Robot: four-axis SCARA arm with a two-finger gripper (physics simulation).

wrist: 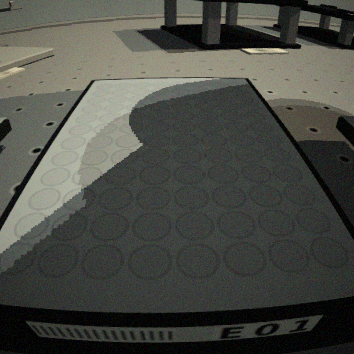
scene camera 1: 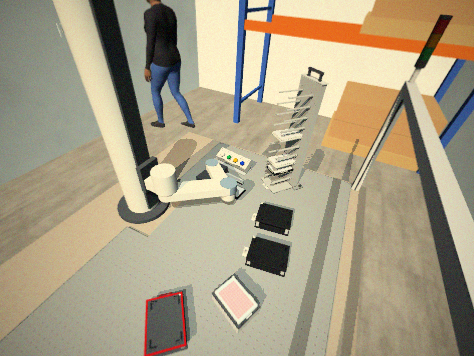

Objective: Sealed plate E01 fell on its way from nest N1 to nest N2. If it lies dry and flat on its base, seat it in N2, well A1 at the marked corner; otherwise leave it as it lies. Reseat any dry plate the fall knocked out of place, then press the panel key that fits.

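Frame: origin at the arm's base, x ahead, y left, z up, level; millimetres.
Where they show: gripper, between the fingertips: (wrist: 173,98); arm's base, origin of its link: (scene camera 1: 144,204).
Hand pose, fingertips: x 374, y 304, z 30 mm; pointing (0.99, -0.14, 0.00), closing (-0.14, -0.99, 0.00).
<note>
Each offset is from my fingertips to the top centre of the thing. "spot": to the spot under its first point.
Plate E01 {22 mm back, 4 mm left, 3 mm down} (scene camera 1: 241,192) (wrist: 200,200) lies under the arm's end. In the wrist view it looks flat, its faint well circles up and its E01 label upright on the near edge; shadows cross it and no liquid shows. My gripper (wrist: 175,128) is open, one finger at each side of the plate, not touching it. Two black nests {spot: 261 mm ahead, 123 mm right, 36 mm up} (scene camera 1: 273,218) {spot: 304 mm ahead, 318 mm right, 27 mm up} (scene camera 1: 267,256) stand with bare tops; their labels are unreadable. In the wrist view legs of a nest {spot: 176 mm ahead, 62 mm right, 5 mm up} (wrist: 211,25) show ahead. The key panel {118 mm back, 218 mm left, 66 mm up} (scene camera 1: 235,159) has green, yellow and blue keys. The plate rack (scene camera 1: 311,107) holds several plates; their exact seating is unclear.
A pink-topped plate or tray {265 mm ahead, 533 mm right, 54 mm up} (scene camera 1: 236,299) lies angled in front of the nests. A red-edged dark tray {89 mm ahead, 692 mm right, 28 mm up} (scene camera 1: 166,322) lies at the front left. A pale slab {spot: 167 mm ahead, 118 mm left, 10 mm down} (wrist: 22,56) is at the wrist view's left edge. A person (scene camera 1: 163,37) is on the floor behind. A signal tower (scene camera 1: 432,42) stands right.
</note>
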